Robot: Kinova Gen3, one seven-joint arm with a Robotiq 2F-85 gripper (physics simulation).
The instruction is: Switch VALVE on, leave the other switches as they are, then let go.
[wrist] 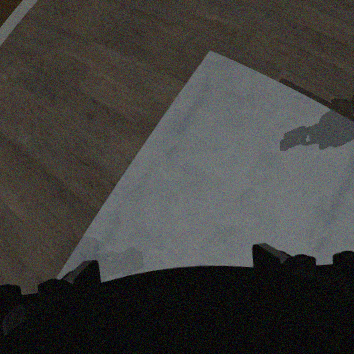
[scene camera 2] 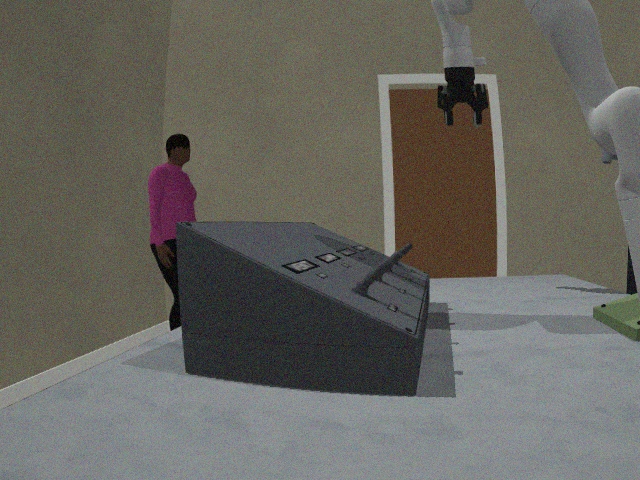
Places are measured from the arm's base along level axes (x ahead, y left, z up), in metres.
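Pixels of known places: gripper, fingertip midpoint: (scene camera 2: 463, 126).
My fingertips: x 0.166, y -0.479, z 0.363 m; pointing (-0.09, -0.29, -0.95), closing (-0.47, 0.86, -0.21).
Observation:
Behind a point stands the place of what it marks.
A dark grey console (scene camera 2: 299, 330) @(y 0.079, x 0.564, z 0.021 m) with a sloping top stands on the table in the scene view. Several framed labels (scene camera 2: 301, 266) @(y 0.010, x 0.561, z 0.077 m) run along its slope, too small to read, so I cannot tell which switch is VALVE. One long lever (scene camera 2: 385, 268) @(y 0.040, x 0.472, z 0.076 m) sticks up from the near part of the slope; the other switches are hard to make out. My gripper (scene camera 2: 463, 122) @(y -0.479, x 0.166, z 0.363 m) (wrist: 176, 270) @(y -0.479, x 0.166, z 0.363 m) is open and empty, pointing down, high above and behind the console in the scene view. The console does not show in the wrist view.
The pale table (scene camera 2: 289, 434) @(y 0.177, x 0.572, z -0.042 m) (wrist: 215, 175) @(y -0.538, x 0.034, z -0.043 m) carries the console; its corner and the wooden floor (wrist: 75, 125) show in the wrist view. A green block (scene camera 2: 617, 315) @(y -0.030, x 0.081, z -0.022 m) lies at the right edge of the scene view. A person in a pink top (scene camera 2: 171, 201) stands behind the console, left of the door (scene camera 2: 442, 206).

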